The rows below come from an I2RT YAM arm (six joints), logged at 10 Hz.
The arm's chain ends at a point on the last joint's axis. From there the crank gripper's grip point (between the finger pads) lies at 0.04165 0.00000 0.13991 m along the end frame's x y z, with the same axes.
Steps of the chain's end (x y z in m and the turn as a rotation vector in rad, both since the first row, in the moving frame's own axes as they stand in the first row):
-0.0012 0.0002 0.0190 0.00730 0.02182 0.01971
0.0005 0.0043 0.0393 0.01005 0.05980 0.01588
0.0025 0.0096 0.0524 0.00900 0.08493 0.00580
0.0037 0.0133 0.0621 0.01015 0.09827 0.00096
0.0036 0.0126 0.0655 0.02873 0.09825 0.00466
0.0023 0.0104 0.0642 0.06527 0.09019 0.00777
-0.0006 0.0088 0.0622 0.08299 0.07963 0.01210
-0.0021 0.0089 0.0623 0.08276 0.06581 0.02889
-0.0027 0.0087 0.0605 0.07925 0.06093 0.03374
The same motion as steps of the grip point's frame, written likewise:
0.0018 0.0000 0.0181 0.00730 0.02182 0.01971
0.0088 0.0036 0.0366 0.01005 0.05980 0.01588
0.0142 0.0086 0.0484 0.00900 0.08493 0.00580
0.0172 0.0119 0.0573 0.01015 0.09827 0.00096
0.0171 0.0089 0.0607 0.02873 0.09825 0.00466
0.0148 0.0018 0.0596 0.06527 0.09019 0.00777
0.0105 -0.0021 0.0580 0.08299 0.07963 0.01210
0.0071 -0.0012 0.0588 0.08276 0.06581 0.02889
0.0059 -0.0007 0.0573 0.07925 0.06093 0.03374

